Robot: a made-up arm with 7 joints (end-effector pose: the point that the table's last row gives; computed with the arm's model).
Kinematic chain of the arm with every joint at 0, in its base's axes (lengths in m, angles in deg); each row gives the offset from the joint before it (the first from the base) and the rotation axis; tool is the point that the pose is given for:
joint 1: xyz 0 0 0.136 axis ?
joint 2: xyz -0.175 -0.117 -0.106 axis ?
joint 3: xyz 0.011 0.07 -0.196 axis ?
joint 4: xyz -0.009 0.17 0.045 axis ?
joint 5: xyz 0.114 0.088 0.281 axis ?
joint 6: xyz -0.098 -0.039 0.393 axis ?
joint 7: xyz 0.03 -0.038 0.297 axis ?
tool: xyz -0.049 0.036 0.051
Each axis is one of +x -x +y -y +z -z.
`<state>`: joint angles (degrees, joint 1 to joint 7).
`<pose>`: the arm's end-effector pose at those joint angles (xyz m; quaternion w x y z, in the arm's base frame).
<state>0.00 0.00 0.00 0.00 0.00 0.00 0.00</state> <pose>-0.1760 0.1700 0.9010 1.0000 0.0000 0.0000 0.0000</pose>
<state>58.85 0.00 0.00 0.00 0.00 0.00 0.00</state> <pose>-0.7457 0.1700 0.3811 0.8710 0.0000 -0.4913 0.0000</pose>
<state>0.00 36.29 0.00 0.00 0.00 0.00 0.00</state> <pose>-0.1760 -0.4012 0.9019 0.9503 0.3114 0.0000 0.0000</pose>
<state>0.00 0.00 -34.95 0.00 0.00 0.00 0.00</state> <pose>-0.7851 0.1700 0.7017 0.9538 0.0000 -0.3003 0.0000</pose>
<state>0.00 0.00 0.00 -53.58 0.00 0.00 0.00</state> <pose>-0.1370 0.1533 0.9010 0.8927 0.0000 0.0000 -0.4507</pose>
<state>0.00 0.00 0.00 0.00 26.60 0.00 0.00</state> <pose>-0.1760 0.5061 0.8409 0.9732 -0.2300 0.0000 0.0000</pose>
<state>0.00 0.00 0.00 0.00 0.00 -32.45 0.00</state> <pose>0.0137 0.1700 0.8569 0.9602 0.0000 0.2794 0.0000</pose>
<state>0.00 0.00 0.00 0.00 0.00 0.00 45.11</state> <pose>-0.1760 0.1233 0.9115 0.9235 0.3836 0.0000 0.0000</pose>
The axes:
joint 1: -y
joint 2: +x
joint 3: +y
joint 4: +z
joint 5: -x
joint 6: -y
joint 7: +x

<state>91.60 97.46 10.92 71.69 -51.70 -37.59 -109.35</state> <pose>-0.1088 -0.5239 0.5132 0.0984 0.1588 0.9051 -0.3820</pose>
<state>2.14 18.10 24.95 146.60 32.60 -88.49 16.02</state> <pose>-0.3080 -0.1074 0.7013 0.5229 -0.4317 0.0599 0.7326</pose>
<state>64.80 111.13 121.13 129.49 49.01 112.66 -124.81</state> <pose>0.1831 0.2911 0.4436 0.6179 0.7502 0.0240 0.2339</pose>
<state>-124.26 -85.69 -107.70 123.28 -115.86 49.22 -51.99</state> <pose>-0.1026 0.1338 0.6478 0.1134 0.2166 0.3887 0.8883</pose>
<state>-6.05 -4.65 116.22 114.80 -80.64 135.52 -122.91</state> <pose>-0.0243 0.0117 -0.4618 0.4598 -0.3017 0.8314 0.0801</pose>
